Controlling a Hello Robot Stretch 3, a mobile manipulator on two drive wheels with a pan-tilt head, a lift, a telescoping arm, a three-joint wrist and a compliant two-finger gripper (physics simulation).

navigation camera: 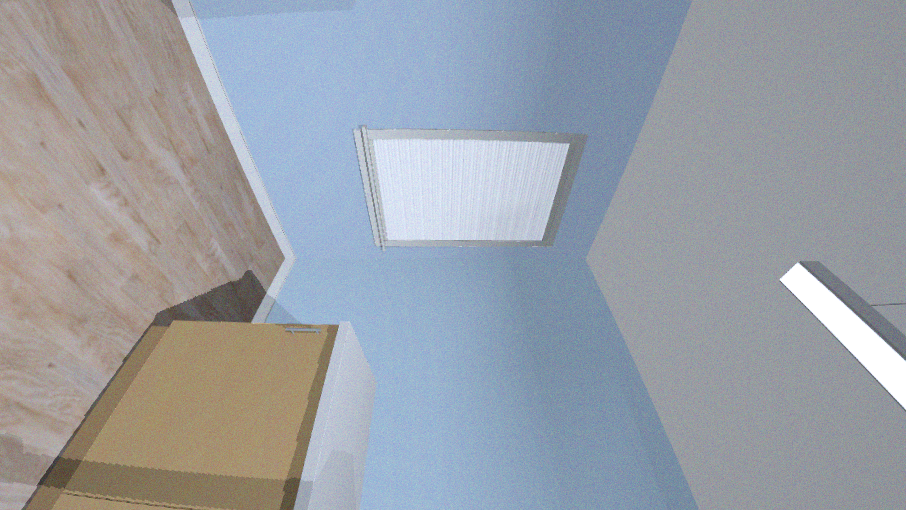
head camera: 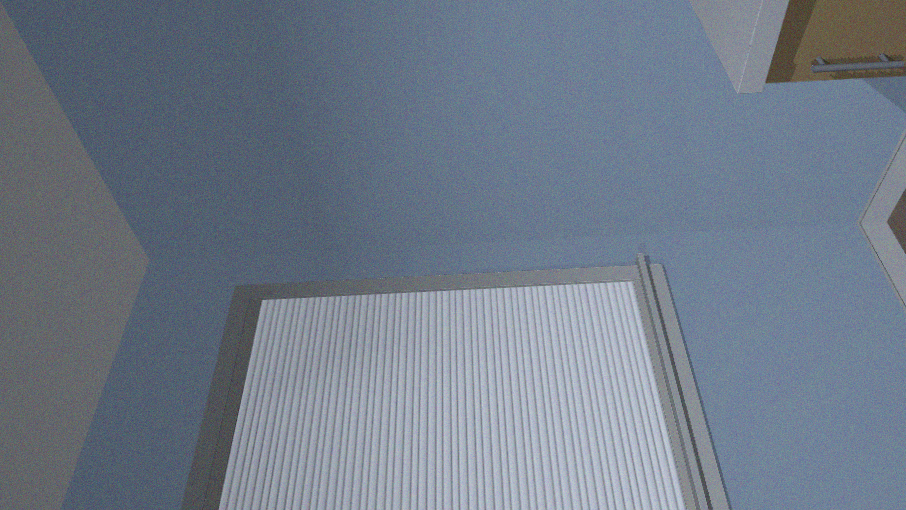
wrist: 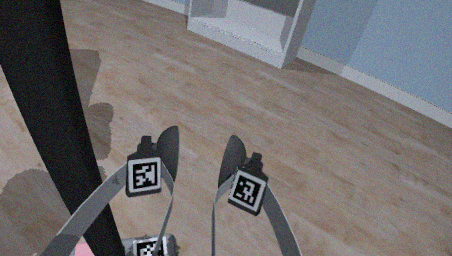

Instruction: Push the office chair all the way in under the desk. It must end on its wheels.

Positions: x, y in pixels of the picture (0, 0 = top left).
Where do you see a window with white blinds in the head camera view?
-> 576, 381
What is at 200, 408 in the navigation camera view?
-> A tan cabinet.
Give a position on a window with white blinds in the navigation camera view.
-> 424, 187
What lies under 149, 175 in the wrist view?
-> The gripper.
